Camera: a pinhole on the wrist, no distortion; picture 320 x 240 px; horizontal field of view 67.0 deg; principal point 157.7 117.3 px. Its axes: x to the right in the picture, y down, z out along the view. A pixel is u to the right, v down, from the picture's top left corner.
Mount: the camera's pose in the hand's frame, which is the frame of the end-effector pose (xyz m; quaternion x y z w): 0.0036 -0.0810 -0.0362 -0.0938 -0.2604 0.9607 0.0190
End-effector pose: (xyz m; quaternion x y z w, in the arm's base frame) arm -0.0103 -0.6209 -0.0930 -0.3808 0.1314 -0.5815 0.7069
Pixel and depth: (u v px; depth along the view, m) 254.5 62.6 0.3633
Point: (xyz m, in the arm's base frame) -0.0183 -0.3229 0.1709
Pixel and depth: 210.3 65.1 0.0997
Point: -0.0656 -0.5692 0.0110
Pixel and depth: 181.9 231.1 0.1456
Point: -0.1422 -0.5741 0.0772
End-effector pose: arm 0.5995 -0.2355 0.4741 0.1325 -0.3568 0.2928 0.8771
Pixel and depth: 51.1 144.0 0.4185
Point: 0.6909 -0.6086 0.7722
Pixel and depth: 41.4 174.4 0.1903
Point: 0.7032 -0.4396 0.5933
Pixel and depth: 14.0 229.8 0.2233
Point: 0.7634 -0.4835 0.6199
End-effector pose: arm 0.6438 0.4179 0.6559 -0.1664 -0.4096 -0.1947 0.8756
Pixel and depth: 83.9 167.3 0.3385
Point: 0.3644 0.2377 0.8722
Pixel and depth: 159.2 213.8 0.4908
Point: 0.1722 0.1337 0.8210
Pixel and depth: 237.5 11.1 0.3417
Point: 0.2862 0.4962 0.7231
